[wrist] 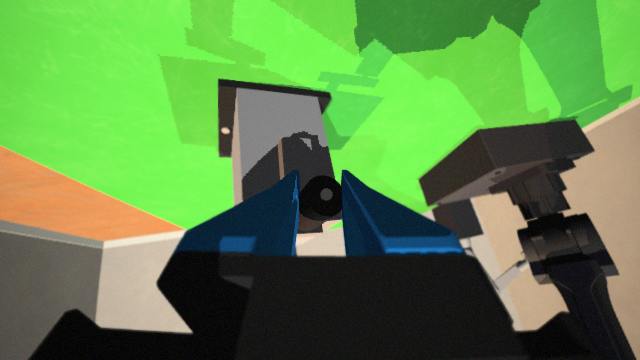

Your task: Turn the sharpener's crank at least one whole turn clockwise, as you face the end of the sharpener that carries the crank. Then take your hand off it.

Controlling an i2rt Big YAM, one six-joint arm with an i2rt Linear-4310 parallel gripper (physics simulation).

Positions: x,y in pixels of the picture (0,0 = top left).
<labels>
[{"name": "my gripper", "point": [320,179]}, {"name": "round black knob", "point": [313,211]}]
</labels>
